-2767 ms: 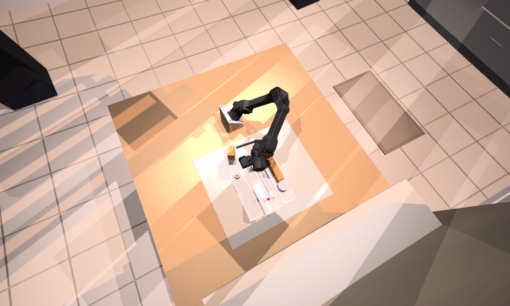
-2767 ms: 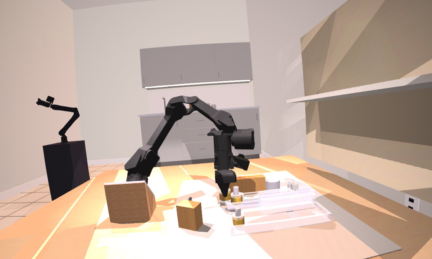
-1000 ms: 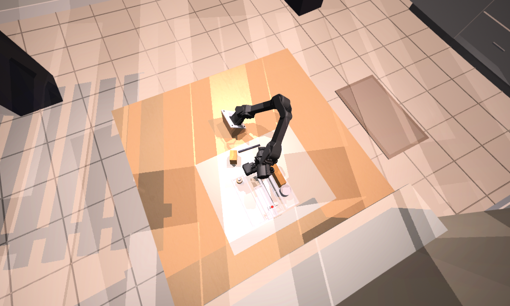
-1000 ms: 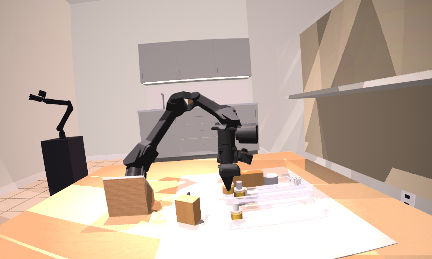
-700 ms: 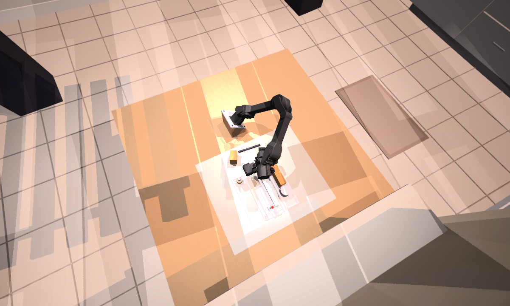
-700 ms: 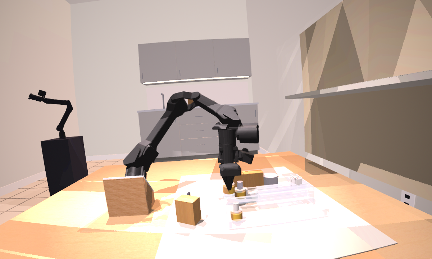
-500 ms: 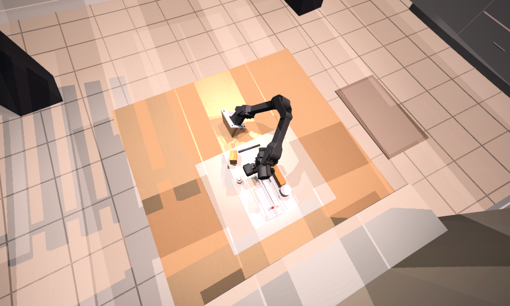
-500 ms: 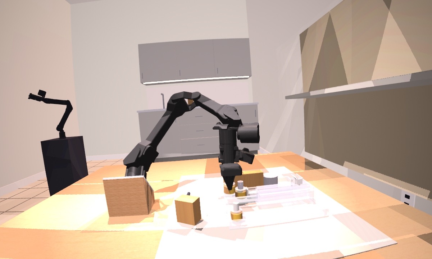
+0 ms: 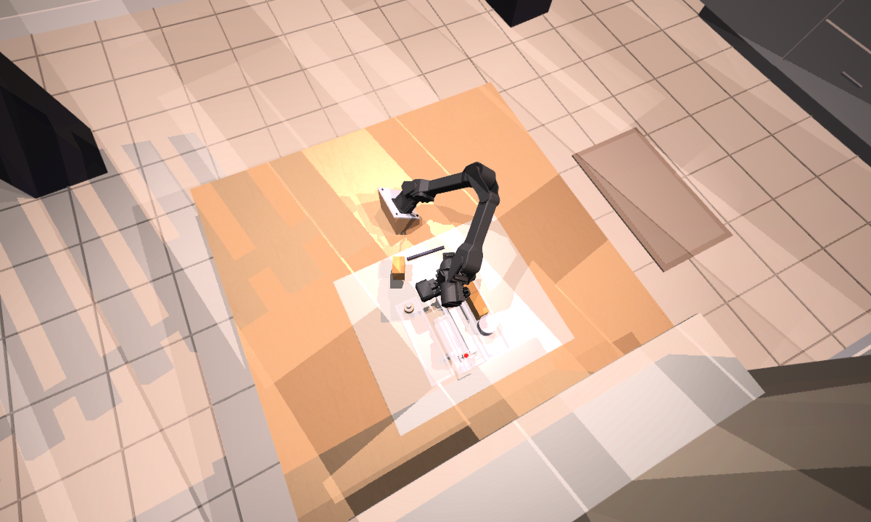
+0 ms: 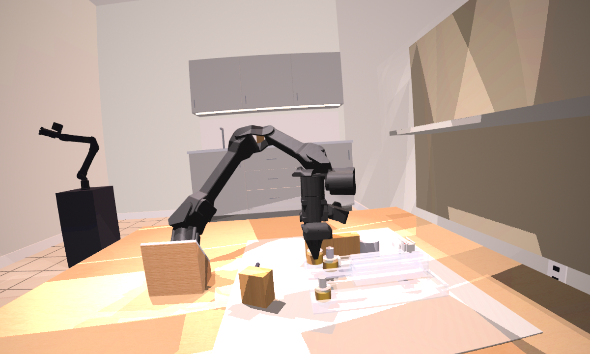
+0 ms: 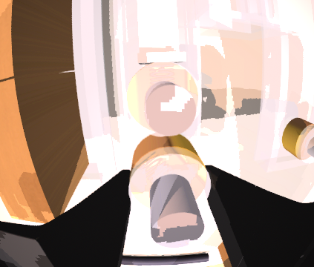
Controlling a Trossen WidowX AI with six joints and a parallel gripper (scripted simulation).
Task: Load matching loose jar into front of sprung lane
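Right now the clear lane is 14 cm ahead of my gripper tip, 4 cm to the right of it and 3 cm below it. From my gripper tip the other things lie so: dark rod 16 cm behind, 5 cm below, 3 cm to the left; grey cylinder 17 cm ahead, 6 cm to the left, 2 cm below; small wooden block 15 cm behind, 9 cm to the right, 2 cm below.
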